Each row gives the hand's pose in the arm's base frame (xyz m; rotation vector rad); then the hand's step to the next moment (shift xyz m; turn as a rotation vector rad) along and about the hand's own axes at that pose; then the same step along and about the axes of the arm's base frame.
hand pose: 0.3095 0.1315 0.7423 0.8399 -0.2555 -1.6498
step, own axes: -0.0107 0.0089 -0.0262 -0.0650 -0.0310 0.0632
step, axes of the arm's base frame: 0.0240 0.0146 -0.0094 -0.0623 0.0511 0.0519
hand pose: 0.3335 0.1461 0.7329 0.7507 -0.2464 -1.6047
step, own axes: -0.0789 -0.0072 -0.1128 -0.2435 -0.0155 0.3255
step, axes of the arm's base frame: 0.0612 0.1053 -0.0645 -0.2048 0.1489 0.3183
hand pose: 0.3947 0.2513 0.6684 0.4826 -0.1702 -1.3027
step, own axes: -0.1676 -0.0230 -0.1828 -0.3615 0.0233 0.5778
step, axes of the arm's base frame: 0.0052 0.2003 -0.1480 -0.2998 0.2063 0.5768
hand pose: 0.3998 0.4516 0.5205 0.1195 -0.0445 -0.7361
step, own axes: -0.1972 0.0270 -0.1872 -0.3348 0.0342 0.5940
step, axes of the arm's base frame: -0.1126 0.1698 -0.1821 -0.2741 0.1949 0.5941
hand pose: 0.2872 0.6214 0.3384 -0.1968 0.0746 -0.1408
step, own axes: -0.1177 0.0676 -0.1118 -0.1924 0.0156 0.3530
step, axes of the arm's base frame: -0.1171 0.0617 -0.1158 -0.1570 0.1102 0.3537
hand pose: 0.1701 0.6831 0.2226 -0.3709 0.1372 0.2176
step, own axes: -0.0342 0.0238 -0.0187 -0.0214 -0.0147 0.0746
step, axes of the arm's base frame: -0.0404 0.0083 -0.0196 -0.0103 0.0105 0.0776
